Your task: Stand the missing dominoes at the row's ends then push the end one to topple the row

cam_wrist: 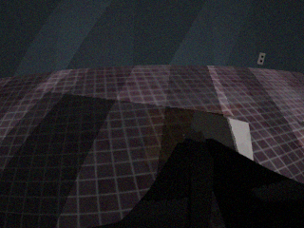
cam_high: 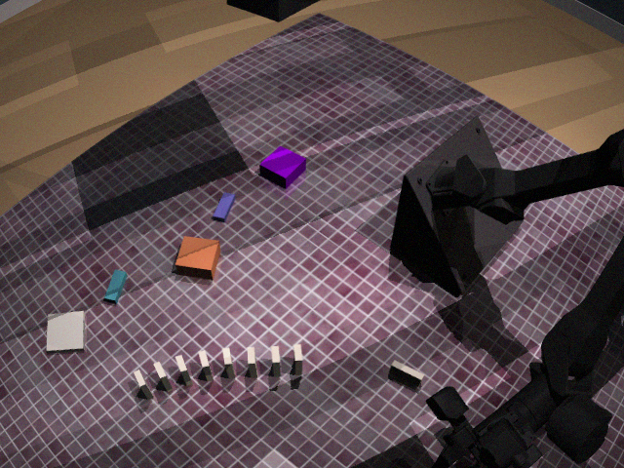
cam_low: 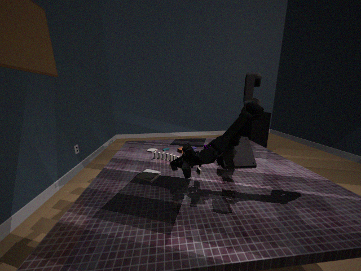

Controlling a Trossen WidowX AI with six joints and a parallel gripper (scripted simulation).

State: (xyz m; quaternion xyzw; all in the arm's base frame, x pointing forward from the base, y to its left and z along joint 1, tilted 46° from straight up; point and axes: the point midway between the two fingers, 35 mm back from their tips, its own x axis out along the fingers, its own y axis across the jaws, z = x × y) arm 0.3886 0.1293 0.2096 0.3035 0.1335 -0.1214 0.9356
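The grey plate lies 14 cm to the right of my gripper tip, 13 cm below it and 12 cm ahead of it. From my gripper tip the other things lie so: orange block 50 cm to the right, 15 cm behind, 12 cm below; then teal bar 57 cm to the right, 13 cm below, 1 cm behind; then grey flat tile 58 cm to the right, 13 cm below, 11 cm ahead.
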